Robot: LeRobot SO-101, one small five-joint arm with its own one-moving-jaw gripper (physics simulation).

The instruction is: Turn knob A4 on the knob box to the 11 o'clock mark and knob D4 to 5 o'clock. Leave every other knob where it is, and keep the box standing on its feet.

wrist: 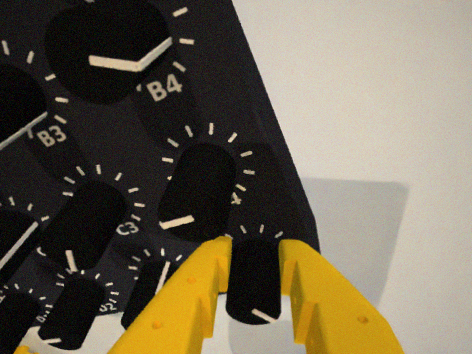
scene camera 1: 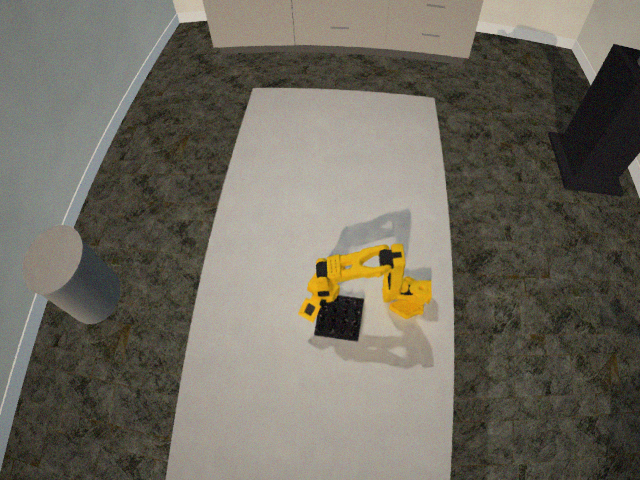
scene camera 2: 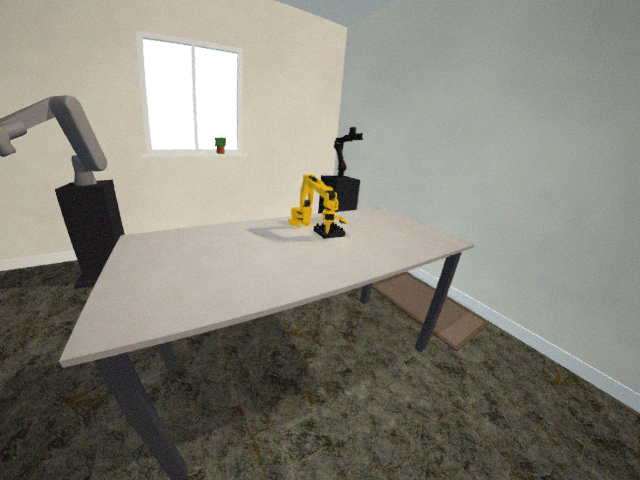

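Pixels of known places: hand, tool point: [wrist: 230, 257] [scene camera 1: 327, 300] [scene camera 2: 326, 231]; arm's base, link origin: [scene camera 1: 399, 298] [scene camera 2: 301, 224].
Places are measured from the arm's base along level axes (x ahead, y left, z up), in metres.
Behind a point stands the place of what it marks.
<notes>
The black knob box [scene camera 1: 338, 330] {x 0.150, y 0.104, z 0.022 m} [scene camera 2: 332, 235] {x 0.203, y 0.049, z 0.013 m} [wrist: 215, 90] {x 0.198, y 0.062, z 0.023 m} stands flat on the table. My gripper [scene camera 1: 318, 305] {x 0.184, y 0.029, z 0.028 m} [scene camera 2: 327, 230] [wrist: 255, 255] {x 0.184, y 0.029, z 0.028 m} is low over the box's corner; in the wrist view both yellow jaws press on the sides of knob D4 [wrist: 254, 285] {x 0.190, y 0.028, z 0.036 m}. D4's white pointer mark shows at its lower end, slanting to the lower right. Its label and part of its scale are hidden. Knob A4 does not show in the wrist view, and single knobs are too small to tell apart in the scene views.
Knob C4 [wrist: 200, 180] {x 0.193, y 0.054, z 0.035 m} stands close beyond the jaws, with knob B4 [wrist: 107, 30] past it. Knob D3 [wrist: 141, 290] {x 0.162, y 0.030, z 0.032 m} is beside the left jaw. Knobs C3 [wrist: 92, 215] {x 0.168, y 0.054, z 0.033 m} and D2 [wrist: 75, 305] {x 0.139, y 0.030, z 0.031 m} stand further left. The pale table [scene camera 1: 310, 180] {x 0.267, y -0.355, z 0.000 m} [scene camera 2: 232, 273] {x 0.331, y -0.405, z 0.000 m} extends around the box.
</notes>
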